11 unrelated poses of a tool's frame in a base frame.
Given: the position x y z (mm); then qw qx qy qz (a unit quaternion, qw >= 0).
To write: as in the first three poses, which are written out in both.
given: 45 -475 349 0.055 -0.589 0.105 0.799
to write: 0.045 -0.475 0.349 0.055 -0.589 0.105 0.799
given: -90 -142 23 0.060 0.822 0.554 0.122
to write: -0.090 -0.142 0.023 0.060 0.822 0.554 0.122
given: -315 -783 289 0.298 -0.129 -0.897 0.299
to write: -0.315 -0.783 0.289 0.298 -0.129 -0.897 0.299
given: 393 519 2 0.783 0.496 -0.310 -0.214
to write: 0.393 0.519 0.002 0.783 0.496 -0.310 -0.214
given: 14 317 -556 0.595 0.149 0.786 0.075
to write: 0.014 0.317 -0.556 0.595 0.149 0.786 0.075
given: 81 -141 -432 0.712 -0.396 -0.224 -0.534
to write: 0.081 -0.141 -0.432 0.712 -0.396 -0.224 -0.534
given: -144 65 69 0.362 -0.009 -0.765 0.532
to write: -0.144 0.065 0.069 0.362 -0.009 -0.765 0.532
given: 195 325 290 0.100 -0.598 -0.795 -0.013
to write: 0.195 0.325 0.290 0.100 -0.598 -0.795 -0.013
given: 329 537 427 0.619 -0.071 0.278 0.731
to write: 0.329 0.537 0.427 0.619 -0.071 0.278 0.731
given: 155 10 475 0.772 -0.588 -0.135 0.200
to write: 0.155 0.010 0.475 0.772 -0.588 -0.135 0.200
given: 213 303 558 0.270 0.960 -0.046 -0.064
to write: 0.213 0.303 0.558 0.270 0.960 -0.046 -0.064
